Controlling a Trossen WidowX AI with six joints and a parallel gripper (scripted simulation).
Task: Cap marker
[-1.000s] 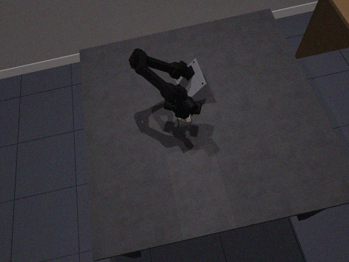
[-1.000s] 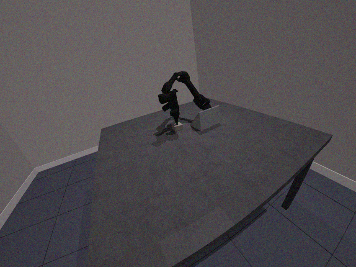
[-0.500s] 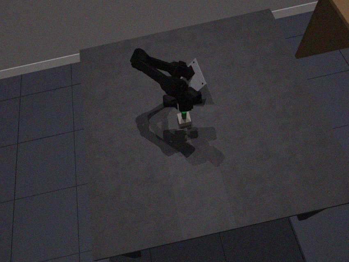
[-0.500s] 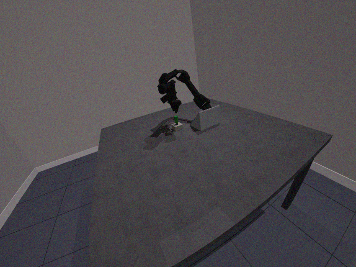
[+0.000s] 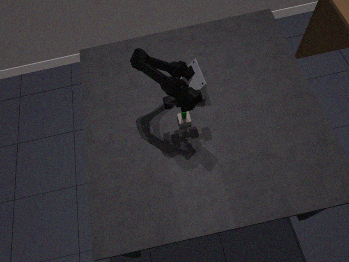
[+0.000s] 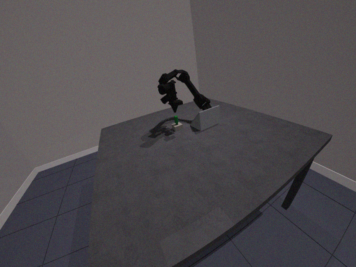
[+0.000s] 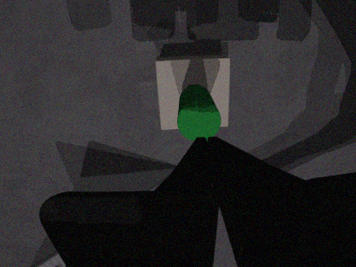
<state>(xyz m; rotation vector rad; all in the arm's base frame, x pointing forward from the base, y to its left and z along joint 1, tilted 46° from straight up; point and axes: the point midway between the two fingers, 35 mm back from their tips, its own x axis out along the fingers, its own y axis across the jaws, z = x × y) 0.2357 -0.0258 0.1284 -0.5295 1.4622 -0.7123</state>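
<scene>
Now: the green cap 60 mm below my gripper tip. Also, from my gripper tip: dark marker (60 mm below).
</scene>
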